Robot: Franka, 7 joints.
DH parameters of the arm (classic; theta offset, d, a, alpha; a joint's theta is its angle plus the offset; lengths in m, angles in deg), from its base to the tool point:
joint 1: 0 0.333 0 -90
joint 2: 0 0 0 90
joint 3: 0 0.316 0.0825 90
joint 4: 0 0 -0.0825 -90
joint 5: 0 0.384 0 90
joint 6: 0 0 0.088 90
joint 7: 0 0.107 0 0
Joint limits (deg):
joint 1: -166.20..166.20
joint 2: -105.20..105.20
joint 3: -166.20..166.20
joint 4: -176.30..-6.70
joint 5: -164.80..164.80
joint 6: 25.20..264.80
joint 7: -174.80..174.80
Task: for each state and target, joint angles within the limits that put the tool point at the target. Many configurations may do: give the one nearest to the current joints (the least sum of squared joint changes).
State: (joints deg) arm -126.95 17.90 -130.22 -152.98 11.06 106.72 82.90
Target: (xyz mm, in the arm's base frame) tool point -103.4 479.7 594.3
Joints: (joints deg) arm -128.73 26.19 -136.97 -118.65 11.21 118.47 82.90
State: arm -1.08 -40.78 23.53 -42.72 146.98 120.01 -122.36
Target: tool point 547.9 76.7 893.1
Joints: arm -9.20 -0.05 15.41 -74.37 146.30 127.90 -122.36
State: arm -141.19 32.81 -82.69 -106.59 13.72 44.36 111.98
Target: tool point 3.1 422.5 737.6
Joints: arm -165.79 20.18 -121.27 -77.89 3.03 52.35 111.98
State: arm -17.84 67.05 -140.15 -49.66 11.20 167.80 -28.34
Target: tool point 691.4 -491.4 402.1
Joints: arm -21.75 98.66 -131.65 -38.50 8.86 170.83 -28.34
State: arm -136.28 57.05 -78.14 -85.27 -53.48 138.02 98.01
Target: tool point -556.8 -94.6 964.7
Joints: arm -130.74 33.40 -88.72 -41.24 -52.16 144.47 98.01
